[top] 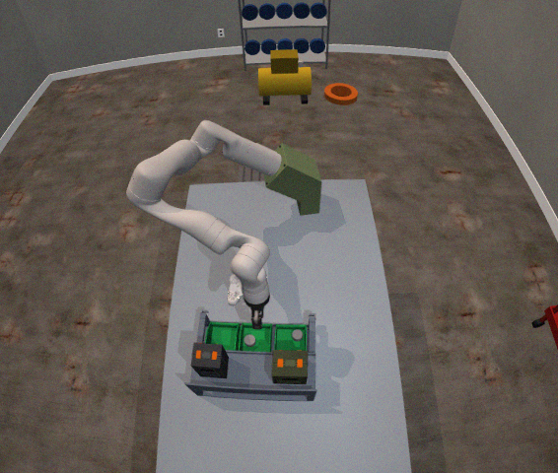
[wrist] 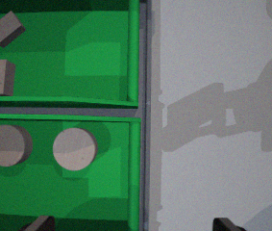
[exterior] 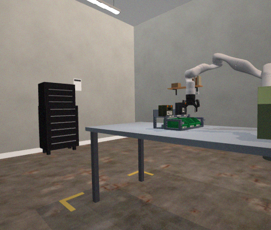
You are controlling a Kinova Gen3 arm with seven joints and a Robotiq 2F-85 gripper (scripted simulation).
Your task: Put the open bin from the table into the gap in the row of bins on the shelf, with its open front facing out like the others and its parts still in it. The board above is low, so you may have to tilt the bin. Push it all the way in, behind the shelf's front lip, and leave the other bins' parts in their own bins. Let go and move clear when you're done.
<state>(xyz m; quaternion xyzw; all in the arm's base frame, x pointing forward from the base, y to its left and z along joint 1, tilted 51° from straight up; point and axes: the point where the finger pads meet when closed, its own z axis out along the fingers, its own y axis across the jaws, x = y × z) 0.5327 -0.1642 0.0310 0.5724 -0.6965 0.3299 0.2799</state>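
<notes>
The grey shelf lies 110 mm ahead of my hand, 70 mm below it and 30 mm to the right of it.
</notes>
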